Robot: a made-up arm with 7 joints.
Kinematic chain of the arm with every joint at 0, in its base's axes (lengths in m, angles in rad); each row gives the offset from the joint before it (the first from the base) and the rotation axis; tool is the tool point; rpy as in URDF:
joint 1: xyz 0 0 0.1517 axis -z
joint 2: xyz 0 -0.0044 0.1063 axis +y
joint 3: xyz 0 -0.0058 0.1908 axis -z
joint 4: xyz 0 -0.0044 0.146 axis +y
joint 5: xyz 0 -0.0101 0.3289 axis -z
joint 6: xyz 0 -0.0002 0.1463 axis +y
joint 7: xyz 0 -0.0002 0.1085 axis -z
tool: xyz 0 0 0 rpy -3.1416 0 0
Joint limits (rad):
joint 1: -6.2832..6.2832
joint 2: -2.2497..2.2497
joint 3: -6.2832..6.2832
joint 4: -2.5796..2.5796
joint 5: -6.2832..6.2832
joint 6: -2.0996..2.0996
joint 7: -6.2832..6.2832
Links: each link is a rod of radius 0.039 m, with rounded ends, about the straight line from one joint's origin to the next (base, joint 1, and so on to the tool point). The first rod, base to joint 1, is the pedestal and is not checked.
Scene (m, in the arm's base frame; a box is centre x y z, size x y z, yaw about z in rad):
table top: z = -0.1
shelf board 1: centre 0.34 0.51 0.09 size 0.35 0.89 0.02 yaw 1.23
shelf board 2: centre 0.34 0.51 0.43 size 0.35 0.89 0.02 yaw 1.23
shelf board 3: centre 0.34 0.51 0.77 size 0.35 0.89 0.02 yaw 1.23
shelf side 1: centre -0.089 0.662 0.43 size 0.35 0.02 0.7 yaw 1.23
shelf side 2: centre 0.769 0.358 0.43 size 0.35 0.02 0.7 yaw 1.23
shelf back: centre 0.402 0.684 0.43 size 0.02 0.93 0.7 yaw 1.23
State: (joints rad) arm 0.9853 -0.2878 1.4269 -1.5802 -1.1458 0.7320 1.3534
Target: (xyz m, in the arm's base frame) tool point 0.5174 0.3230 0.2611
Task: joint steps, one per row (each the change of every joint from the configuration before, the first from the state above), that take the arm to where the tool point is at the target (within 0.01 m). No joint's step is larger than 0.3 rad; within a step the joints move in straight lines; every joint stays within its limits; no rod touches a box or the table.
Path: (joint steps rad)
1: 0.2033 0.0668 0.0509 -0.0567 -0.1654 -0.1289 0.2611
2: 0.2032 0.0669 0.0508 -0.0567 -0.1654 -0.1288 0.2611
3: 0.2033 0.0668 0.0509 -0.0566 -0.1654 -0.1289 0.2610
4: 0.2033 0.0668 0.0509 -0.0567 -0.1655 -0.1289 0.2611
5: -0.0937 -0.1883 -0.0720 -0.0785 0.1518 0.1169 -0.2611
6: -0.0937 -0.1883 -0.0721 -0.0785 0.1517 0.1169 -0.2610
7: -0.0936 -0.1883 -0.0720 -0.0785 0.1518 0.1168 -0.2611
8: -0.0937 -0.1884 -0.0720 -0.0786 0.1517 0.1169 -0.2611
9: 0.0810 -0.0442 -0.1101 0.1814 0.0267 -0.0792 0.0000
10: 0.0810 -0.0442 -0.1100 0.1813 0.0267 -0.0792 0.0000

